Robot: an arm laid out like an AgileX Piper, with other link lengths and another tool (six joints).
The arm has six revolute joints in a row. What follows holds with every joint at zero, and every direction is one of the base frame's. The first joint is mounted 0.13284 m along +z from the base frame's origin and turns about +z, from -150 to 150 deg. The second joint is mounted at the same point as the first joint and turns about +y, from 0 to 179.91 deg. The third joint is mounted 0.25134 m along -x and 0.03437 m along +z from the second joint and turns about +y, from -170 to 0 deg. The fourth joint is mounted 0.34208 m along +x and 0.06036 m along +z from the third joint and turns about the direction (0.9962, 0, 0.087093), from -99.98 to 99.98 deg. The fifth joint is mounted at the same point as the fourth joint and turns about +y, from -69.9 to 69.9 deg. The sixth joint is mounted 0.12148 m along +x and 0.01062 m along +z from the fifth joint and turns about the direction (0.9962, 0, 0.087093), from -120 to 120 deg. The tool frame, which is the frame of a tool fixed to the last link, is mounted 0.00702 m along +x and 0.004 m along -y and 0.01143 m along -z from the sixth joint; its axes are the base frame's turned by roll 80.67, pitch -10.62 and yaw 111.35 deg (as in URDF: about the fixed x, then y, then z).
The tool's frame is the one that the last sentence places.
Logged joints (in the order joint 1, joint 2, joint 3, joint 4, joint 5, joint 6), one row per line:
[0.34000, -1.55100, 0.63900, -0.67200, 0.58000, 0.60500]
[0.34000, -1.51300, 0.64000, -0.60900, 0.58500, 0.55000]
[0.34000, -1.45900, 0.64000, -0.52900, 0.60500, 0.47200]
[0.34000, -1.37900, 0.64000, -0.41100, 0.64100, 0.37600]
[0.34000, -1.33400, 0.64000, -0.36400, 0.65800, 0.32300]
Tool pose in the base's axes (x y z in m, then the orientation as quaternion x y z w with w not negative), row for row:
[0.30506, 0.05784, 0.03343, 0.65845, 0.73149, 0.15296, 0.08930]
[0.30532, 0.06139, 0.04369, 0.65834, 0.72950, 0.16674, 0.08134]
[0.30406, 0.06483, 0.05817, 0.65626, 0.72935, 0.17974, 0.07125]
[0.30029, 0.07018, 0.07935, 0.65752, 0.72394, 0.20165, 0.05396]
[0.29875, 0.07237, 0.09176, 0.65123, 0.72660, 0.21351, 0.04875]
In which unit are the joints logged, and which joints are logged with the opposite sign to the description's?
The joints are logged in radians. Opposite sign: joint 2, joint 3.
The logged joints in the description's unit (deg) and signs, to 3 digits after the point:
[19.481, 88.866, -36.612, -38.503, 33.232, 34.664]
[19.481, 86.689, -36.669, -34.893, 33.518, 31.513]
[19.481, 83.595, -36.669, -30.309, 34.664, 27.044]
[19.481, 79.011, -36.669, -23.549, 36.727, 21.543]
[19.481, 76.433, -36.669, -20.856, 37.701, 18.507]

